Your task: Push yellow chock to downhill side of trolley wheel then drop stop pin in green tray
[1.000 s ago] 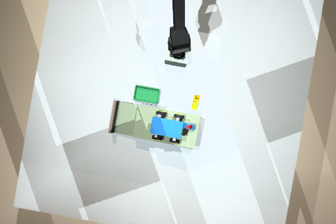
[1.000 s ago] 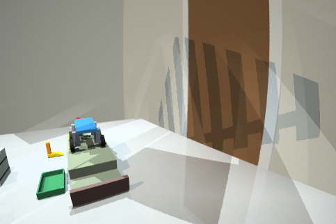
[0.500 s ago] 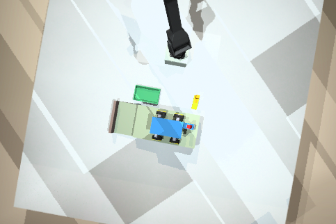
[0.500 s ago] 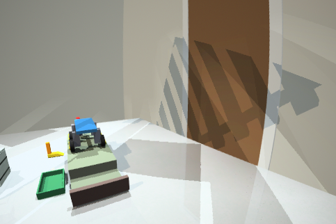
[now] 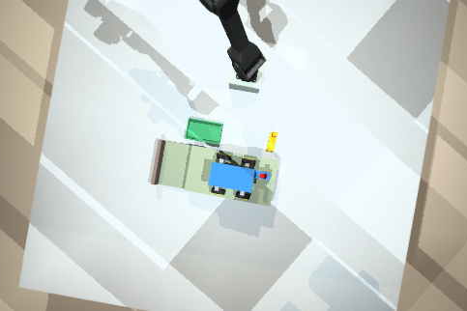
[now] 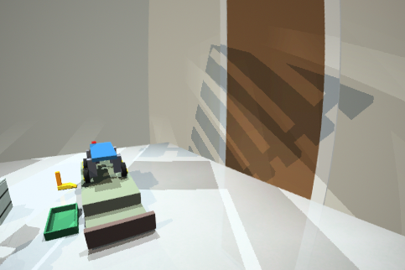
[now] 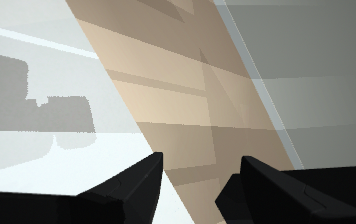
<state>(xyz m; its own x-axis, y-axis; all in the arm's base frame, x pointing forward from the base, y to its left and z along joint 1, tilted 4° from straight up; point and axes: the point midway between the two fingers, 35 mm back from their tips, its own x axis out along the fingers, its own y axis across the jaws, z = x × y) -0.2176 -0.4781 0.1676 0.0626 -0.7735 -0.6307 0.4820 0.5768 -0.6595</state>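
The yellow chock lies 62 cm to the left of my gripper tip, 42 cm ahead of it and 24 cm below it. Also, from my gripper tip: brown end board: 56 cm ahead, 25 cm to the left, 24 cm below; blue trolley: 56 cm ahead, 51 cm to the left, 16 cm below; green tray: 43 cm ahead, 39 cm to the left, 27 cm below.
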